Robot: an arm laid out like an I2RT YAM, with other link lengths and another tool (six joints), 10 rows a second.
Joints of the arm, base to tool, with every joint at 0 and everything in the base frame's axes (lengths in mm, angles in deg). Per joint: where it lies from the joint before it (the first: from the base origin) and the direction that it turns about. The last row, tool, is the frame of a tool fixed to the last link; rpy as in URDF.
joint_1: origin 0 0 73.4 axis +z
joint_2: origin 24 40.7 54.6 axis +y
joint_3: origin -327.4 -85.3 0 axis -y
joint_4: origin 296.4 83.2 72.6 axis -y
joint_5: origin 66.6 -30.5 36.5 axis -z
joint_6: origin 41.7 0 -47.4 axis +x
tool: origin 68 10 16 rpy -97.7 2.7 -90
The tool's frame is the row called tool.
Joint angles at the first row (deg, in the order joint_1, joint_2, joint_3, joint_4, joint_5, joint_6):
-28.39, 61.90, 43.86, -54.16, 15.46, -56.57
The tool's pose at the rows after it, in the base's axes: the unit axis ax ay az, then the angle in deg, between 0 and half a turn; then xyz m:
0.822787, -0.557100, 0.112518, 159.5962, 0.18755, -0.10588, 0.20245
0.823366, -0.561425, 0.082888, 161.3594, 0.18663, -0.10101, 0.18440
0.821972, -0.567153, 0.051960, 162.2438, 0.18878, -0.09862, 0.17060
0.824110, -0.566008, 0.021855, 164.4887, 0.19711, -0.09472, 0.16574
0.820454, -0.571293, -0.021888, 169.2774, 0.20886, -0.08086, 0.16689
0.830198, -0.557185, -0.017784, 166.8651, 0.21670, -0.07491, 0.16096
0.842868, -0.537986, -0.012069, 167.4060, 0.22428, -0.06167, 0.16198
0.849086, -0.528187, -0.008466, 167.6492, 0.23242, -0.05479, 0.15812
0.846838, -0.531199, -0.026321, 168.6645, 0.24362, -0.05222, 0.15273
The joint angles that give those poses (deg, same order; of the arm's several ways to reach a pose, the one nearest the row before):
-28.79, 62.72, 40.81, -51.90, 15.21, -56.96
-28.73, 64.76, 38.85, -51.29, 13.34, -55.59
-28.40, 67.85, 38.19, -51.17, 12.34, -53.89
-27.72, 71.40, 39.57, -52.37, 9.85, -52.69
-25.72, 74.98, 42.14, -55.98, 4.64, -49.04
-22.34, 76.61, 42.18, -54.69, 7.04, -47.74
-18.81, 76.91, 42.60, -54.45, 6.57, -46.86
-16.68, 78.22, 42.81, -53.11, 6.41, -46.07
-16.01, 81.61, 44.34, -53.02, 4.92, -44.73

